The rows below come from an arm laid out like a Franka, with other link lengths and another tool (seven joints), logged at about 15 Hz.
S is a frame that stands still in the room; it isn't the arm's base.
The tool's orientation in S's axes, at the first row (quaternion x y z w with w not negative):
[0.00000, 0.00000, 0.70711, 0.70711]
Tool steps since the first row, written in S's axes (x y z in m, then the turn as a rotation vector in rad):
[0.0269, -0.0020, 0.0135, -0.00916, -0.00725, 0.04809]
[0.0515, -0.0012, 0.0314, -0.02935, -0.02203, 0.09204]
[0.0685, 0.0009, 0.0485, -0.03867, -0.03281, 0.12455]
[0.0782, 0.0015, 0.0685, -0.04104, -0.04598, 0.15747]
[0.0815, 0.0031, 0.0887, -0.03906, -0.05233, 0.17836]
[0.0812, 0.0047, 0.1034, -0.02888, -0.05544, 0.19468]
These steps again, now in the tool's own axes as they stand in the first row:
[-0.0020, -0.0269, 0.0135, -0.00725, 0.00916, 0.04809]
[-0.0012, -0.0515, 0.0314, -0.02203, 0.02935, 0.09204]
[0.0009, -0.0685, 0.0485, -0.03281, 0.03867, 0.12455]
[0.0015, -0.0782, 0.0685, -0.04598, 0.04104, 0.15747]
[0.0031, -0.0815, 0.0887, -0.05233, 0.03906, 0.17836]
[0.0047, -0.0812, 0.1034, -0.05544, 0.02888, 0.19468]

